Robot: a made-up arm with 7 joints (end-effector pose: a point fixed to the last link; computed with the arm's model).
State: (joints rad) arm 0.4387 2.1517 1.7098 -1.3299 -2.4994 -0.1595 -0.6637
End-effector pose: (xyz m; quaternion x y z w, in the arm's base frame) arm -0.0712 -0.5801 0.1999 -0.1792 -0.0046 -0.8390 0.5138
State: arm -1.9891 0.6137 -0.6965 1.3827 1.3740 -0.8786 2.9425
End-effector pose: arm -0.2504 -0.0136 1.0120 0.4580 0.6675 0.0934 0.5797
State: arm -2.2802 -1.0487 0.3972 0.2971 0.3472 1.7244 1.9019
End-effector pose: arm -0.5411 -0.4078 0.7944 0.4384 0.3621 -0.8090 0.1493
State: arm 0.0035 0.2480 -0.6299 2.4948 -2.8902 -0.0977 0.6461
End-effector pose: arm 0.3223 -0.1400 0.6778 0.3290 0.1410 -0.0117 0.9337
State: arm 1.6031 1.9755 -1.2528 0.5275 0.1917 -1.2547 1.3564
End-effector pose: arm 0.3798 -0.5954 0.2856 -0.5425 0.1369 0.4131 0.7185
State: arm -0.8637 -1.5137 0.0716 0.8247 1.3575 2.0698 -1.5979
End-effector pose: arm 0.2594 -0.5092 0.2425 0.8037 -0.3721 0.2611 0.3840
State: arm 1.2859 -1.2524 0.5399 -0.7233 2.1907 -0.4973 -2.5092
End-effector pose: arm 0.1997 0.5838 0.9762 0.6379 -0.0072 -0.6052 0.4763
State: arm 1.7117 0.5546 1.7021 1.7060 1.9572 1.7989 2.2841
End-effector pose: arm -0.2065 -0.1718 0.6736 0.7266 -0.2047 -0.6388 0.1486
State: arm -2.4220 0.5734 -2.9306 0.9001 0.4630 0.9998 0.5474
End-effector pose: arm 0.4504 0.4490 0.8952 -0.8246 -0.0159 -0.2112 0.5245
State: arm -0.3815 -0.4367 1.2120 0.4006 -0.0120 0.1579 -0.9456
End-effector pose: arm 0.4470 -0.0962 1.1707 -0.6142 -0.5533 -0.5492 0.1230
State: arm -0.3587 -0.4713 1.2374 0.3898 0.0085 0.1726 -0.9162
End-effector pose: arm 0.4674 -0.0939 1.1582 -0.6087 -0.5443 -0.5531 0.1654
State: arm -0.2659 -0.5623 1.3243 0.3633 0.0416 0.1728 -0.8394
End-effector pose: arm 0.5220 -0.0614 1.1224 -0.5860 -0.5384 -0.5341 0.2856
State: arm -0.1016 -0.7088 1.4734 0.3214 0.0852 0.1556 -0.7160
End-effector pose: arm 0.5978 0.0194 1.0576 -0.5401 -0.5238 -0.4600 0.4715
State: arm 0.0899 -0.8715 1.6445 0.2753 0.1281 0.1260 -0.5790
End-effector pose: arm 0.6551 0.1383 0.9759 -0.4788 -0.4919 -0.3269 0.6496
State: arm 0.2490 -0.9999 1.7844 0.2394 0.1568 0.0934 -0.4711
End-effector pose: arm 0.6737 0.2496 0.9047 -0.4232 -0.4565 -0.1906 0.7591
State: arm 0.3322 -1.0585 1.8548 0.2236 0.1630 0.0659 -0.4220
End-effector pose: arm 0.6695 0.3098 0.8711 -0.3929 -0.4434 -0.1159 0.7972
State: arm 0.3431 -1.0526 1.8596 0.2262 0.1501 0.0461 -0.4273
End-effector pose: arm 0.6619 0.3179 0.8762 -0.3885 -0.4585 -0.1106 0.7916
